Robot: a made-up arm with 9 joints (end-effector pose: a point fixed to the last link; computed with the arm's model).
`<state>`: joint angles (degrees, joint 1 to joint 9).
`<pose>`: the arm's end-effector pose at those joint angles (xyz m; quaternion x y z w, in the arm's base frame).
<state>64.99 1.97 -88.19 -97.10 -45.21 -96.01 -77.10 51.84 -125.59</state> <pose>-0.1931 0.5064 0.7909 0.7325 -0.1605 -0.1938 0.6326</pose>
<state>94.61 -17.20 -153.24 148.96 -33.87 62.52 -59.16 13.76 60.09</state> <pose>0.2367 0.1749 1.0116 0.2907 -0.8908 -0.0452 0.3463</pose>
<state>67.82 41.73 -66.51 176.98 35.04 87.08 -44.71 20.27 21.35</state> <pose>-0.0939 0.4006 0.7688 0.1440 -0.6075 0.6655 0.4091</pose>
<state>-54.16 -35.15 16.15 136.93 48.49 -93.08 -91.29 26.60 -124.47</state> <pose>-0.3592 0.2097 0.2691 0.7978 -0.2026 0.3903 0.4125</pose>
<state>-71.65 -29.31 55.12 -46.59 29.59 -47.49 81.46 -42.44 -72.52</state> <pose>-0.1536 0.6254 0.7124 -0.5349 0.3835 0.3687 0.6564</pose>
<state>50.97 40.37 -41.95 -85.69 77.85 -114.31 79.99 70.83 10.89</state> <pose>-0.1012 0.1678 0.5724 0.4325 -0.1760 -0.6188 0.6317</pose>
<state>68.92 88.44 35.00 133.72 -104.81 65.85 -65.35 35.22 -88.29</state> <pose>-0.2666 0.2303 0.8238 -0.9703 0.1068 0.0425 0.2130</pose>
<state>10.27 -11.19 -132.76 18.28 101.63 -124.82 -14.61 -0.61 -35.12</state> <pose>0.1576 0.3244 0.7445 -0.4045 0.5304 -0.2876 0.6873</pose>
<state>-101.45 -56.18 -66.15 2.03 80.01 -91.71 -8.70 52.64 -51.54</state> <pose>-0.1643 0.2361 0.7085 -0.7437 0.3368 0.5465 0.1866</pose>
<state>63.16 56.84 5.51 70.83 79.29 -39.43 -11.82 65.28 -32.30</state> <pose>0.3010 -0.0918 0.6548 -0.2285 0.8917 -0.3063 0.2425</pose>
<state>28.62 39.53 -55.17 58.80 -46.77 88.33 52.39 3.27 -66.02</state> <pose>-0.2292 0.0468 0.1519 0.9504 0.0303 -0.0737 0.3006</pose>
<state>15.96 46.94 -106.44 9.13 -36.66 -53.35 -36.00 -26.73 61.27</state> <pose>-0.3520 0.4374 0.6753 0.5386 -0.5011 0.5253 0.4276</pose>
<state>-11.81 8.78 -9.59 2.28 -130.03 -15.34 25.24 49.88 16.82</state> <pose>-0.1143 0.2905 0.3532 0.6347 0.3500 -0.6776 0.1243</pose>
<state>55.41 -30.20 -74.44 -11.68 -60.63 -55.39 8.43 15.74 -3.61</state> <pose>0.0234 0.3433 0.8137 -0.0074 -0.4550 0.5582 0.6938</pose>
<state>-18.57 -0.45 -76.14 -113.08 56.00 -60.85 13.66 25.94 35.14</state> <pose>-0.0394 -0.0188 0.3887 0.3598 0.1752 -0.6525 0.6435</pose>
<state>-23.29 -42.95 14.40 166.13 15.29 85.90 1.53 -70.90 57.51</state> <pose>0.2903 0.1067 0.9574 0.6385 0.5728 0.4798 0.1845</pose>
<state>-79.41 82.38 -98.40 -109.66 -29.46 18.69 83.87 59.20 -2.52</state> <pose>-0.1045 0.2889 0.7721 -0.1341 0.1504 -0.8406 0.5028</pose>
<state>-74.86 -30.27 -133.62 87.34 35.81 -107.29 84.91 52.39 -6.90</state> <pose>-0.2016 0.1334 0.4654 0.8515 -0.1285 0.5054 0.0557</pose>
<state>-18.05 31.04 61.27 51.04 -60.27 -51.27 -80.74 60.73 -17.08</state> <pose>0.0227 0.1974 0.6851 -0.5271 -0.5263 -0.1680 0.6457</pose>
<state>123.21 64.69 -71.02 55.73 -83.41 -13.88 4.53 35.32 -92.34</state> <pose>0.3761 0.1804 0.3213 -0.1163 -0.6968 -0.7072 0.0289</pose>
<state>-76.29 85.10 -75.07 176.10 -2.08 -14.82 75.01 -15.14 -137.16</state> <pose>0.0618 0.2561 0.9795 0.4443 0.1371 -0.6432 0.6083</pose>
